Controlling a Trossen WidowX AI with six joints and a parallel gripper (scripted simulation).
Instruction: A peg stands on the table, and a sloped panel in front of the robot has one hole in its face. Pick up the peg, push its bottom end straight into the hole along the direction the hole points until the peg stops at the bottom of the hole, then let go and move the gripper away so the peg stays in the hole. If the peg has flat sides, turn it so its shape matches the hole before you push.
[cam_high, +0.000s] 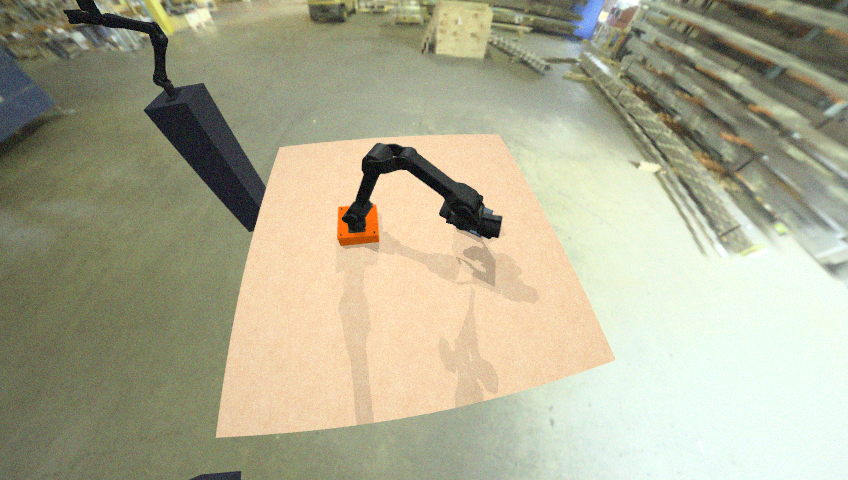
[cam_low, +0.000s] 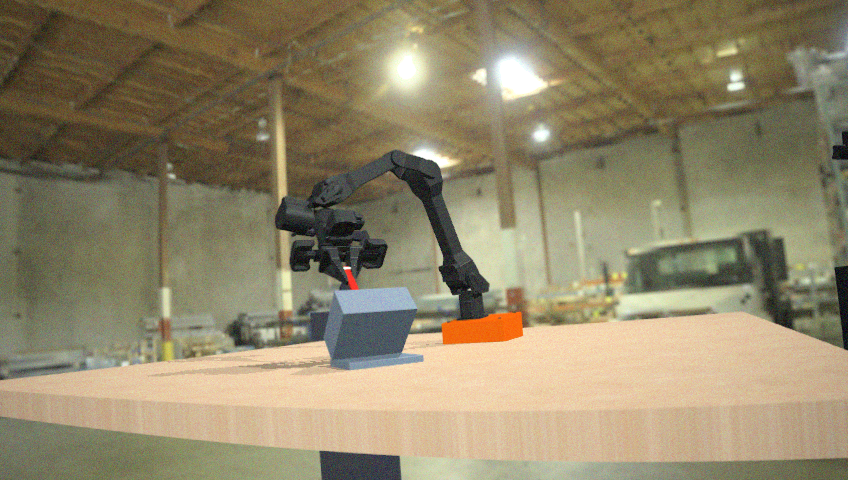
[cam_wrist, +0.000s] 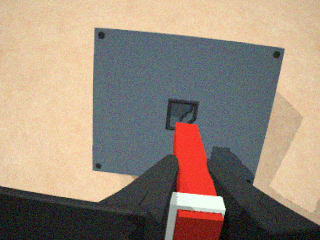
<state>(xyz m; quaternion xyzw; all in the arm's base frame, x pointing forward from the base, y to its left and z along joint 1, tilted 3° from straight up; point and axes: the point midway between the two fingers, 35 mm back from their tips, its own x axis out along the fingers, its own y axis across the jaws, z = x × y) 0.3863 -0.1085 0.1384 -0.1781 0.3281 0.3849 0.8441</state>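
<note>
Now: the blue-grey sloped panel 8 cm below my gripper tip, 6 cm to the left of it and 5 cm ahead of it. From my gripper tip the other things lie so: red peg (1 cm to the right, 1 cm behind, 1 cm above).
</note>
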